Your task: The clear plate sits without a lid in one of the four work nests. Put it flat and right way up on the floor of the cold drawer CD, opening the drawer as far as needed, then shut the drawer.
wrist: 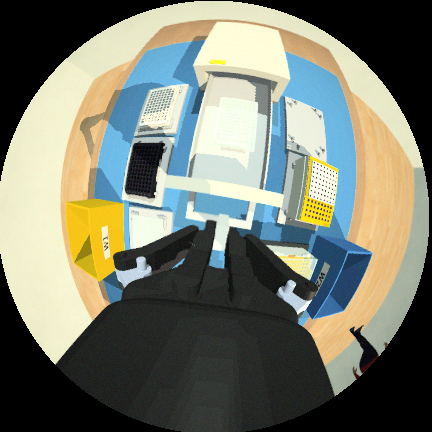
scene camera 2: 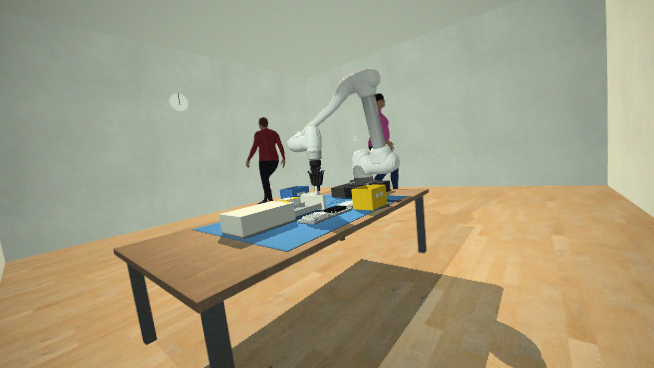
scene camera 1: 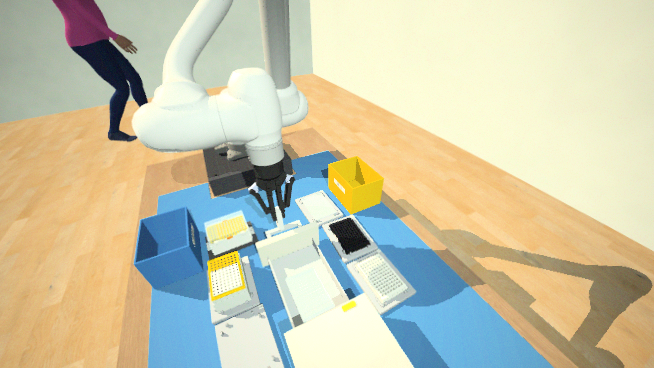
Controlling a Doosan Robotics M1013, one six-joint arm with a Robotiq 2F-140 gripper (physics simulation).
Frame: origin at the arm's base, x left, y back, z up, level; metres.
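Seen in the pictures: gripper, between the fingertips: (wrist: 222, 222) (scene camera 1: 280, 226); arm's base, origin of its link: (scene camera 2: 363, 183) (scene camera 1: 244, 147).
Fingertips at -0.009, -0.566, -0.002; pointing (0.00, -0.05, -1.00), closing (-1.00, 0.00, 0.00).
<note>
Offsets run from my fingertips to a thing's top centre, as dx, dy, dz. "spot": to the spot under its first point.
The clear plate @[+0.001, -0.208, -0.044] (scene camera 1: 311, 290) (wrist: 236, 122) lies flat on the floor of the cold drawer CD; its upright side is hard to tell. The drawer @[spot: +0.013, -0.064, -0.017] (scene camera 1: 292, 243) (scene camera 2: 314, 201) (wrist: 225, 191) stands pulled out of its cream cabinet (scene camera 1: 345, 340) (scene camera 2: 257, 218) (wrist: 245, 45). Its white handle @[spot: +0.038, -0.011, -0.007] (scene camera 1: 293, 227) (wrist: 244, 223) sticks out from the front panel on the robot's side. My gripper (scene camera 1: 279, 220) (scene camera 2: 317, 190) (wrist: 222, 222) is shut and empty, pointing down, with its pale fingertips at the handle, outside the drawer. Whether they touch the handle is unclear.
A black plate @[+0.199, -0.083, -0.050] (scene camera 1: 350, 235) (wrist: 145, 169) and a white plate @[+0.197, -0.255, -0.050] (scene camera 1: 382, 280) (wrist: 161, 107) sit on one side of the drawer. A yellow-and-white rack @[-0.182, -0.088, +0.001] (scene camera 1: 226, 276) (wrist: 320, 190) and a tip box @[-0.152, +0.088, +0.002] (scene camera 1: 227, 227) sit opposite. Yellow @[+0.330, +0.097, +0.044] (wrist: 95, 240) and blue @[-0.316, +0.096, +0.044] (wrist: 342, 275) bins stand outward.
</note>
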